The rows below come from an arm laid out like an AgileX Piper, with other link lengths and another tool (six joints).
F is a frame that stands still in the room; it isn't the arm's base.
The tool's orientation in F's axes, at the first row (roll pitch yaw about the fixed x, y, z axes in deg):
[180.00, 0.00, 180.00]
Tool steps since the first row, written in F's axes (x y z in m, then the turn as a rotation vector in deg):
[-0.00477, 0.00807, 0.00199, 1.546, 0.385, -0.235]
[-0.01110, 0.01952, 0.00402, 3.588, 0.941, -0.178]
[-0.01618, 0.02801, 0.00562, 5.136, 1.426, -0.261]
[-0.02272, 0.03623, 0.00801, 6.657, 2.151, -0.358]
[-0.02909, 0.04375, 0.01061, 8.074, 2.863, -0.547]
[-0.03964, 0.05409, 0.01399, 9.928, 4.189, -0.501]
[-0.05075, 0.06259, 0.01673, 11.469, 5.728, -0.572]
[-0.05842, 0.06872, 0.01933, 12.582, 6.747, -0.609]
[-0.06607, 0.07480, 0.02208, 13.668, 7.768, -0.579]
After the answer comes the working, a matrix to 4 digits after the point.
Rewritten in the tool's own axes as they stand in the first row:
[0.00477, 0.00807, -0.00199, -1.546, 0.385, 0.235]
[0.01110, 0.01952, -0.00402, -3.588, 0.941, 0.178]
[0.01618, 0.02801, -0.00562, -5.136, 1.426, 0.261]
[0.02272, 0.03623, -0.00801, -6.657, 2.151, 0.358]
[0.02909, 0.04375, -0.01061, -8.074, 2.863, 0.547]
[0.03964, 0.05409, -0.01399, -9.928, 4.189, 0.501]
[0.05075, 0.06259, -0.01673, -11.469, 5.728, 0.572]
[0.05842, 0.06872, -0.01933, -12.582, 6.747, 0.609]
[0.06607, 0.07480, -0.02208, -13.668, 7.768, 0.579]

The tool's axes in the first row as the columns of a matrix, in F's axes (rounded; the answer above uses it unrounded):
[-1.0000, 0.0000, 0.0000]
[0.0000, 1.0000, 0.0000]
[0.0000, 0.0000, -1.0000]

